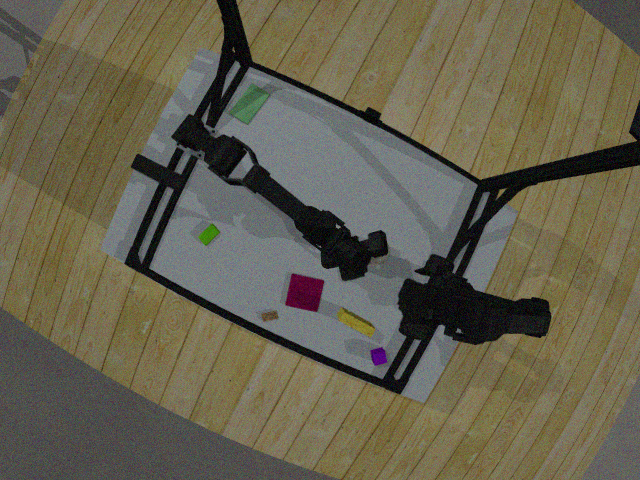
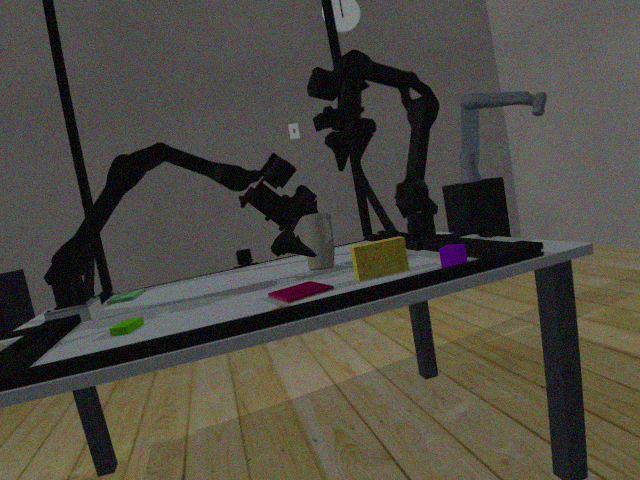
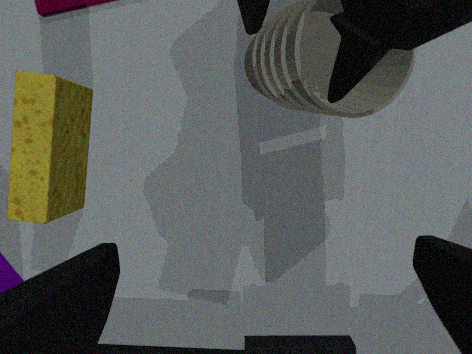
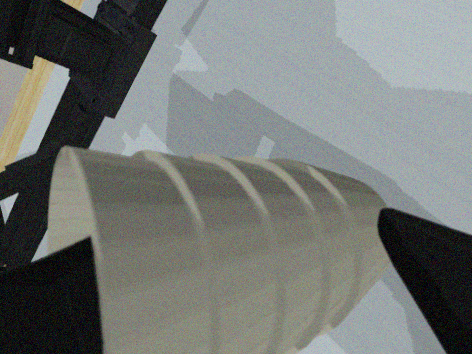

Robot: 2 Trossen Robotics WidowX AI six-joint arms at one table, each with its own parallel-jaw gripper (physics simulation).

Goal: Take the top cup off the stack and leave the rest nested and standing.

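Frame: origin at the left arm's base, x ahead, y left, z up, level; centimetres.
Seen in the pictures: left gripper, fingertip midpoint: point(image 2: 347, 168) point(image 3: 266, 253); right gripper, fingertip midpoint: point(image 2: 321, 242) point(image 4: 266, 220); left arm's base, link origin: point(image 1: 445, 286) point(image 2: 423, 237) point(image 4: 98, 53); right arm's base, link origin: point(image 2: 72, 304).
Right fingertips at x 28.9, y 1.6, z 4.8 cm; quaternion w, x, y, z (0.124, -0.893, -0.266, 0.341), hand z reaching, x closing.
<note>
Offsets run from my right fingertips to a thing's top centre. Level surfaces: height alone.
A stack of several nested beige cups @(dx +0.7, dy -0.8, dz +1.7 cm) point(image 2: 320, 240) @(dx +0.1, dy -1.7, dz +5.5 cm) point(image 3: 284, 70) point(image 4: 227, 246) stands upright on the grey table @(dz -6.9 cm) point(image 1: 347, 157) point(image 2: 223, 305). My right gripper point(image 1: 366, 251) point(image 2: 291, 240) point(image 4: 266, 220) is open and reaches in from the left. The stack lies between its fingers, one finger by the top rim and one near the base. My left gripper point(image 2: 343, 157) point(image 1: 410, 309) point(image 3: 266, 253) is open and empty. It hangs high above the table, to the side of the stack.
A flat magenta tile @(dx +11.6, dy +17.3, dz -6.1 cm) point(image 1: 304, 291) point(image 2: 300, 290), a yellow block @(dx -5.9, dy +19.0, dz +0.1 cm) point(image 1: 356, 322) point(image 2: 380, 257) point(image 3: 73, 147) and a purple cube @(dx -18.1, dy +27.1, dz -2.9 cm) point(image 1: 378, 355) point(image 2: 452, 254) lie near the front edge. A green brick @(dx +45.1, dy +12.8, dz -5.4 cm) point(image 1: 209, 234) point(image 2: 126, 326), a pale green tile @(dx +50.7, dy -29.1, dz -5.9 cm) point(image 1: 250, 103) and a small brown piece @(dx +18.4, dy +28.3, dz -6.1 cm) point(image 1: 270, 315) lie farther off.
</note>
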